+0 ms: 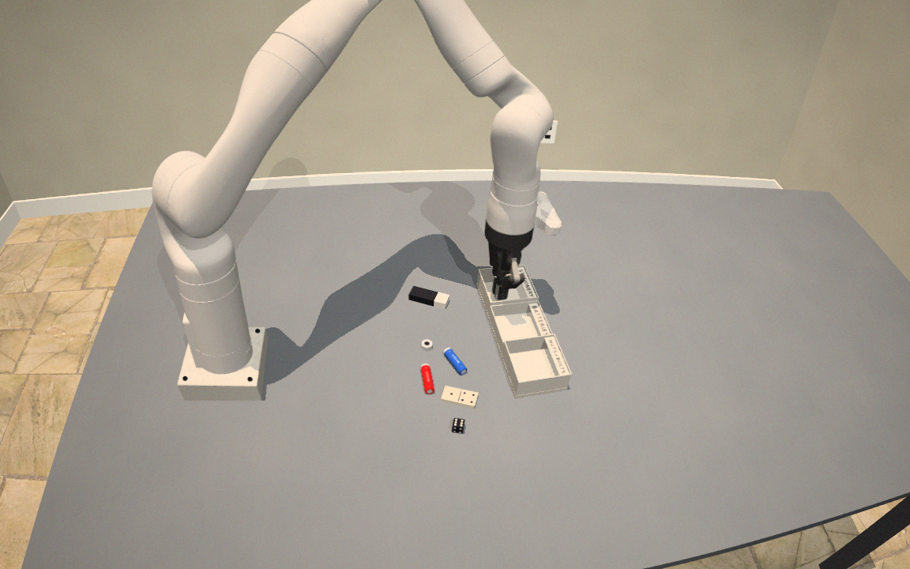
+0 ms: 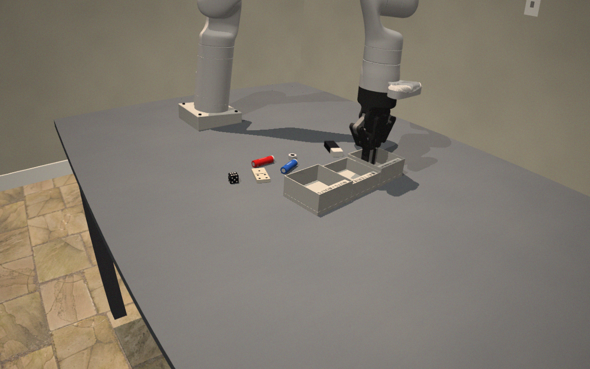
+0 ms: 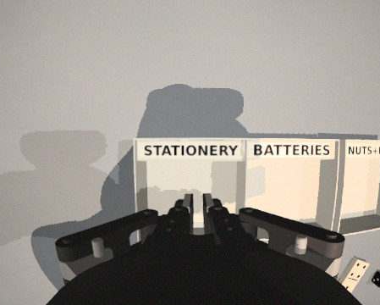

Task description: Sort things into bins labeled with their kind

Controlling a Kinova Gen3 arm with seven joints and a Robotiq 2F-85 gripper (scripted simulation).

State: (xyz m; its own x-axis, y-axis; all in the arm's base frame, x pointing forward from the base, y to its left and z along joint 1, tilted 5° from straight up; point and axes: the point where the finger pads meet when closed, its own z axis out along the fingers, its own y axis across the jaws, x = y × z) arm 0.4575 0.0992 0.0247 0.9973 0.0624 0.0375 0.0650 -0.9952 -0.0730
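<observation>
Right now my hand is 140 mm past the nut, 90 mm to the left of it and 30 mm above it. Also, from my hand: blue battery (100 mm behind, 130 mm to the right, 30 mm below); bin row (20 mm ahead, 80 mm to the right, 20 mm below); black-and-white eraser (110 mm behind, 20 mm to the left, 30 mm below).
</observation>
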